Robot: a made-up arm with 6 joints. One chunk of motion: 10 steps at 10 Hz.
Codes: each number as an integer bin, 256 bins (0 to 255) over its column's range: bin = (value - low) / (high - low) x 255, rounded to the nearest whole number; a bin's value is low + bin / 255 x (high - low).
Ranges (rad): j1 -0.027..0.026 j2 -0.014..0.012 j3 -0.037..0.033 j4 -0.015..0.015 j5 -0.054..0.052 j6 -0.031..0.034
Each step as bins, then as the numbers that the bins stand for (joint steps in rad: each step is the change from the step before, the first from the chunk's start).
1 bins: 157 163 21 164 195 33
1 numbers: 0.00563 0.00262 -0.03124 0.00429 0.02706 -0.02259
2 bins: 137 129 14 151 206 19
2 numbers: 0.00147 -0.00085 -0.03316 0.00276 0.03163 -0.02616
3 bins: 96 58 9 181 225 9
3 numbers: -0.00705 -0.00809 -0.03453 0.00629 0.03953 -0.02871
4 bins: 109 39 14 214 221 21
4 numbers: -0.00435 -0.01002 -0.03316 0.01018 0.03787 -0.02565
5 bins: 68 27 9 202 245 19
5 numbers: -0.01287 -0.01125 -0.03453 0.00876 0.04784 -0.02616
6 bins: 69 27 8 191 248 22
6 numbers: -0.01266 -0.01125 -0.03480 0.00747 0.04909 -0.02539
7 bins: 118 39 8 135 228 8
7 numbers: -0.00247 -0.01002 -0.03480 0.00088 0.04078 -0.02896
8 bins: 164 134 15 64 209 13
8 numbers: 0.00709 -0.00034 -0.03288 -0.00747 0.03288 -0.02769
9 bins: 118 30 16 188 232 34
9 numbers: -0.00247 -0.01094 -0.03261 0.00712 0.04244 -0.02233
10 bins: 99 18 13 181 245 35
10 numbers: -0.00642 -0.01216 -0.03343 0.00629 0.04784 -0.02208
